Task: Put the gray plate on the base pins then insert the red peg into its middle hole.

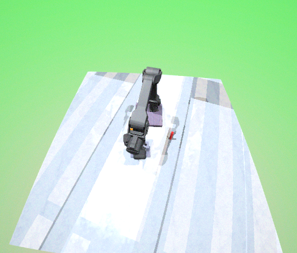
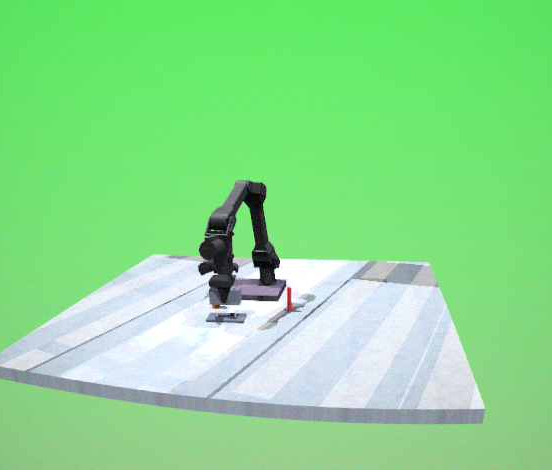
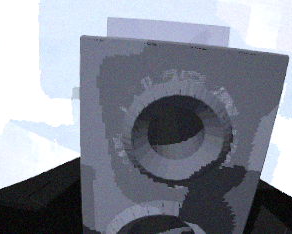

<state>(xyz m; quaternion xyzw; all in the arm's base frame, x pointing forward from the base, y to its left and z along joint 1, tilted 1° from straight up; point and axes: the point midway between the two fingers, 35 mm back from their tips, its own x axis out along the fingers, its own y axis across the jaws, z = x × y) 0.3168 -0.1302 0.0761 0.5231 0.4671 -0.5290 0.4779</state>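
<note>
The base is 50 mm below my gripper tip. Round my gripper tip: gray plate: 30 mm above; orange cylinder: 110 mm behind, 40 mm to the right, 20 mm below; red peg: 200 mm to the left, 70 mm behind, 20 mm below.
</note>
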